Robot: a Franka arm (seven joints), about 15 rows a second.
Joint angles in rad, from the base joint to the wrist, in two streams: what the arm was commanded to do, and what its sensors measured. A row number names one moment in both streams.
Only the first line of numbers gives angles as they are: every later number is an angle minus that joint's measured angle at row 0.
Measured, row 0:
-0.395, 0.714, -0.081, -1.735, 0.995, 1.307, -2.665
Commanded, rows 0 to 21:
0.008, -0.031, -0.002, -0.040, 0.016, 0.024, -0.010
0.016, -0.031, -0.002, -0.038, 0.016, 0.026, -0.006
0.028, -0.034, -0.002, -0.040, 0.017, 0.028, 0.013
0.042, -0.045, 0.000, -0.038, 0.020, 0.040, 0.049
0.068, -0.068, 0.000, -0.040, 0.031, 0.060, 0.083
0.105, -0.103, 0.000, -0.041, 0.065, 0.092, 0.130
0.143, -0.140, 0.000, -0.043, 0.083, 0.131, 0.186
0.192, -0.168, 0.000, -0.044, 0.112, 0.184, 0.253
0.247, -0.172, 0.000, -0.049, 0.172, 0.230, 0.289
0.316, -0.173, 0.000, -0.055, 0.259, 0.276, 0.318
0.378, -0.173, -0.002, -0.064, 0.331, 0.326, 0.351
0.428, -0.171, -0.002, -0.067, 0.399, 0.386, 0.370
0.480, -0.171, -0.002, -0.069, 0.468, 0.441, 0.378
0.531, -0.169, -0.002, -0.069, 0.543, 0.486, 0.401
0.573, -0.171, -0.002, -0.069, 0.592, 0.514, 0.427
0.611, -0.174, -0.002, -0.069, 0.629, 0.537, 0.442
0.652, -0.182, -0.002, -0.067, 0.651, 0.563, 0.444
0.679, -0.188, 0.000, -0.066, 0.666, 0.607, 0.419
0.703, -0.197, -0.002, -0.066, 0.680, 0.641, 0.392
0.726, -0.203, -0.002, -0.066, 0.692, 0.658, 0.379
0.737, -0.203, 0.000, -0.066, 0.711, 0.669, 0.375
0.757, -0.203, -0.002, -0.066, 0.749, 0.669, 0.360
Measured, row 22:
0.735, -0.182, 0.004, -0.048, 0.691, 0.659, 0.398
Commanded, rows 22 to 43:
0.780, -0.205, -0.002, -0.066, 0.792, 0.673, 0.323
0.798, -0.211, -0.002, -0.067, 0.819, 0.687, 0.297
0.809, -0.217, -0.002, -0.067, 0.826, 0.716, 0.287
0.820, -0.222, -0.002, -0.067, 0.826, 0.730, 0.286
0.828, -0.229, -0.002, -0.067, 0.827, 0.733, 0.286
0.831, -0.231, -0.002, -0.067, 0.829, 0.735, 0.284
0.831, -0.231, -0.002, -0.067, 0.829, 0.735, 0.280
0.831, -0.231, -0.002, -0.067, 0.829, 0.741, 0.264
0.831, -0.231, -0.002, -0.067, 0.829, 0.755, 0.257
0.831, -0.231, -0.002, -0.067, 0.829, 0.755, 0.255
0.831, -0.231, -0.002, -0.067, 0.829, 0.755, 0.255
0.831, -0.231, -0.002, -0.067, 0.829, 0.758, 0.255
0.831, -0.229, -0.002, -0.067, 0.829, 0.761, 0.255
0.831, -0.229, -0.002, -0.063, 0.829, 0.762, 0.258
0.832, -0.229, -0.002, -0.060, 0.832, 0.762, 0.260
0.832, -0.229, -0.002, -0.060, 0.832, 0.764, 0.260
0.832, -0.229, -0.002, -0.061, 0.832, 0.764, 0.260
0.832, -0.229, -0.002, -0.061, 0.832, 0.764, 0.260
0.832, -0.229, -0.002, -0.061, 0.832, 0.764, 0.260
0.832, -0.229, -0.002, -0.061, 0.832, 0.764, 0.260
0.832, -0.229, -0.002, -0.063, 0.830, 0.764, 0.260
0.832, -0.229, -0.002, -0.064, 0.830, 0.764, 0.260
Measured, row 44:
0.830, -0.210, -0.008, -0.047, 0.824, 0.783, 0.278
